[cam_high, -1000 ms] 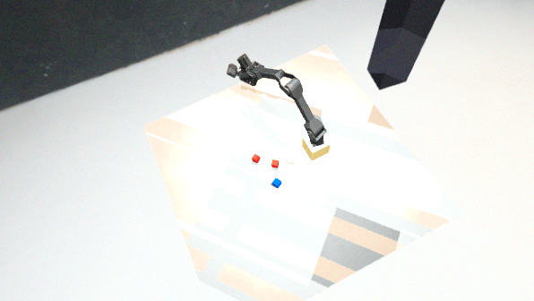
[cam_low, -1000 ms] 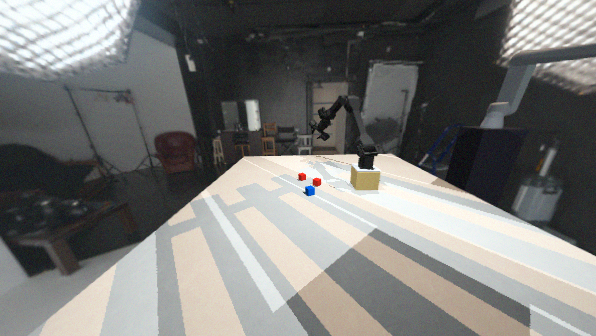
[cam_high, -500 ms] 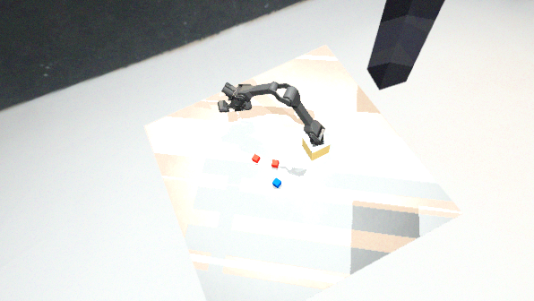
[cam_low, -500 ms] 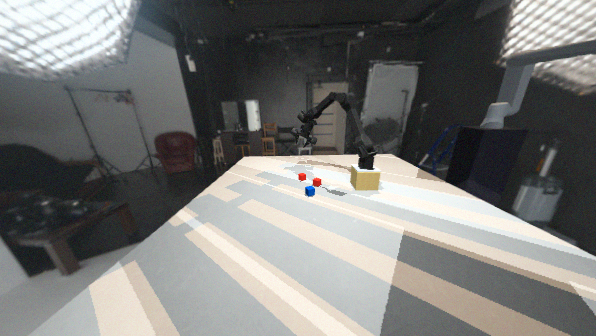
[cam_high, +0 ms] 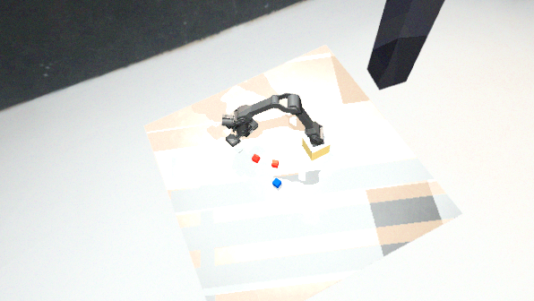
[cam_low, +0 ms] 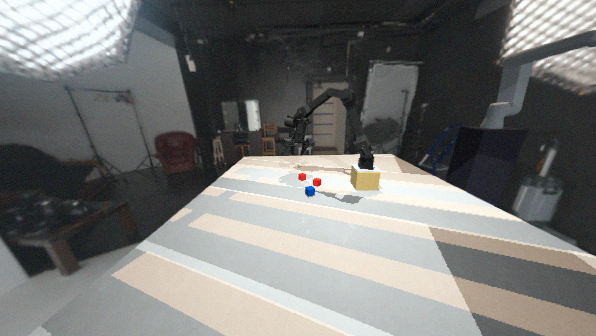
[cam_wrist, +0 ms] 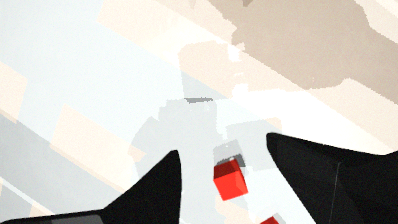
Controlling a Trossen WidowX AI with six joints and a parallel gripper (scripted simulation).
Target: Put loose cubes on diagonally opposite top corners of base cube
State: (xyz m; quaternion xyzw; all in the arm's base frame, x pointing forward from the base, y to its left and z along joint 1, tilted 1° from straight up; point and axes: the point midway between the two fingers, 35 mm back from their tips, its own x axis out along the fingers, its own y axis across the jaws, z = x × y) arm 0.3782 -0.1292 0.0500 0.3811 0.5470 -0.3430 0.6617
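My gripper tip is now 110 mm past the blue cube, 260 mm to the right of it and 110 mm above it.
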